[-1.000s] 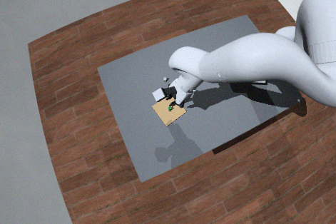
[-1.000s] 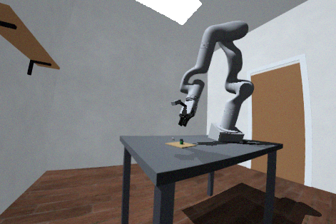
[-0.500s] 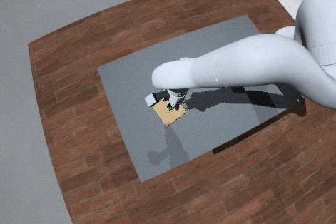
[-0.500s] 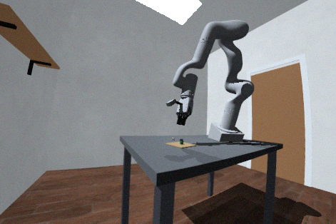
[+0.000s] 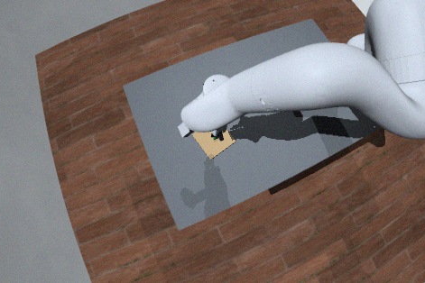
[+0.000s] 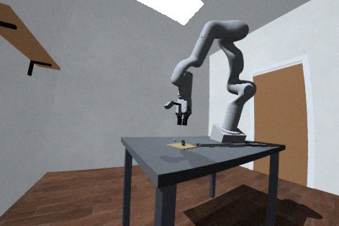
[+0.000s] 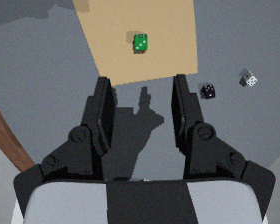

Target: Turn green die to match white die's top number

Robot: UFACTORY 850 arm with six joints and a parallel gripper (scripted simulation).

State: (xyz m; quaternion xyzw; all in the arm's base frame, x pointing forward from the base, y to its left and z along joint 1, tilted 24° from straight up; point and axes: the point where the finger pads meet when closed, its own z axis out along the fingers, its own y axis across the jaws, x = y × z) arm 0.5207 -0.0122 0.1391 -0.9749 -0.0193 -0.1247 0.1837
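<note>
Now: hand 1 cm past the green die and 14 cm above it. From my hand the other things lie so: black die 9 cm behind, 11 cm to the right, 14 cm below; then white die 6 cm behind, 17 cm to the right, 14 cm below; then mat 1 cm behind, 15 cm below.
</note>
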